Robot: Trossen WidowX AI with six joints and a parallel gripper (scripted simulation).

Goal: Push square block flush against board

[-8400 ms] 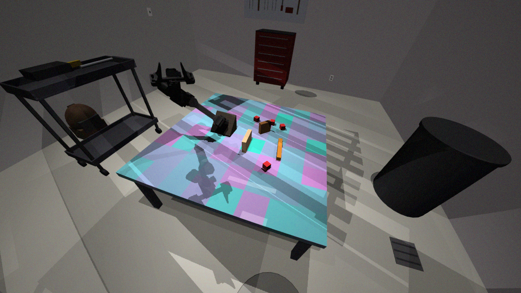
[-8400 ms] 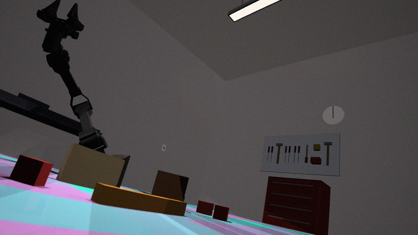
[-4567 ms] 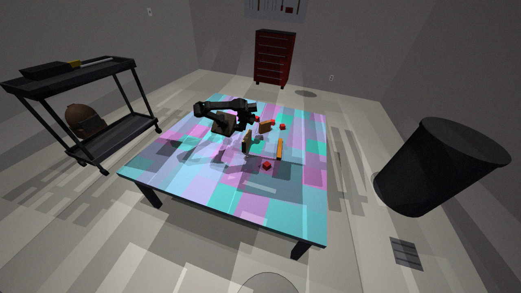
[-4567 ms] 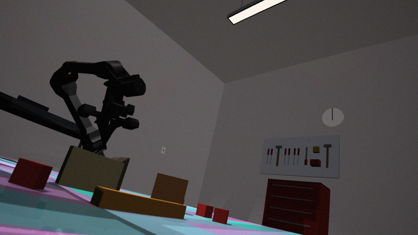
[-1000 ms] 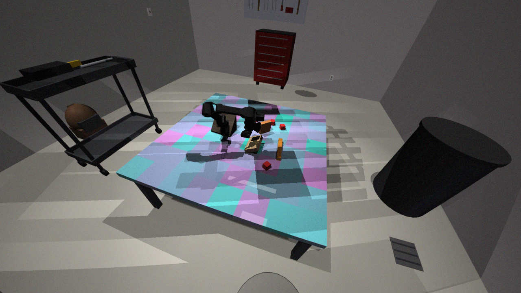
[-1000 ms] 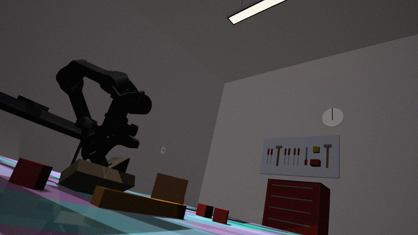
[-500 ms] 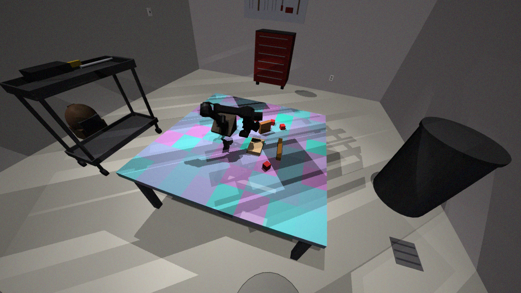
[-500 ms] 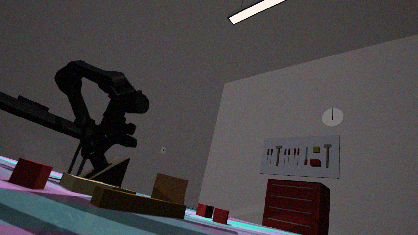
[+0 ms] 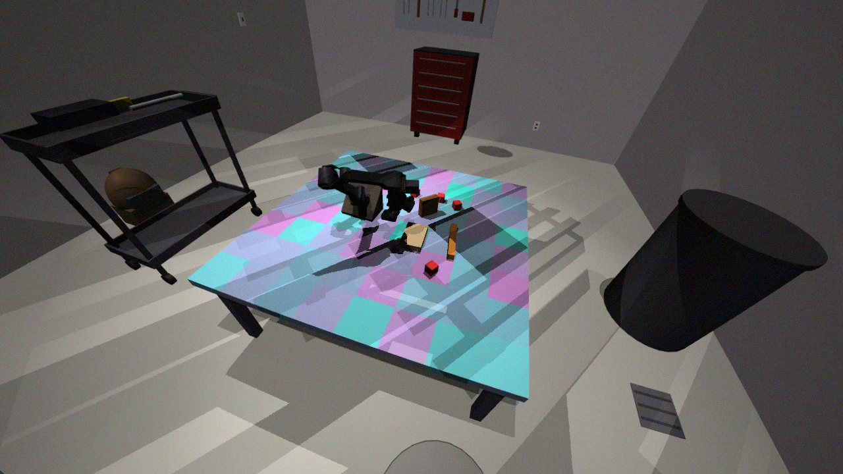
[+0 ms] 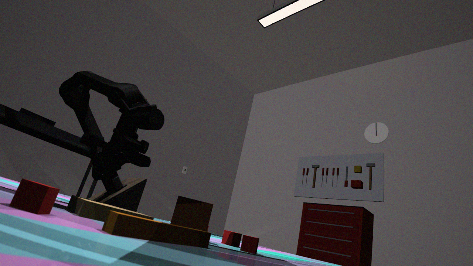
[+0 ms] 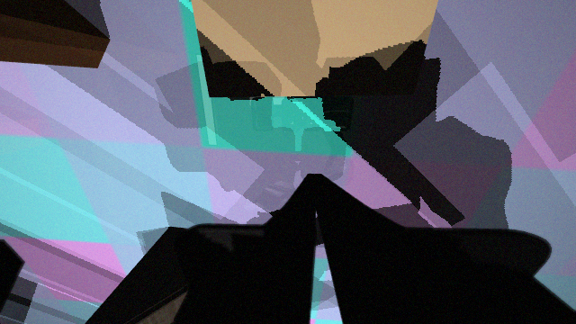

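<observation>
The brown block lies 120 mm ahead of my gripper tip, 220 mm to the left of it and 30 mm below it. Also, from my gripper tip: wide tan block: 100 mm ahead, 70 mm below; long orange board: 280 mm ahead, 30 mm to the left, 70 mm below.
</observation>
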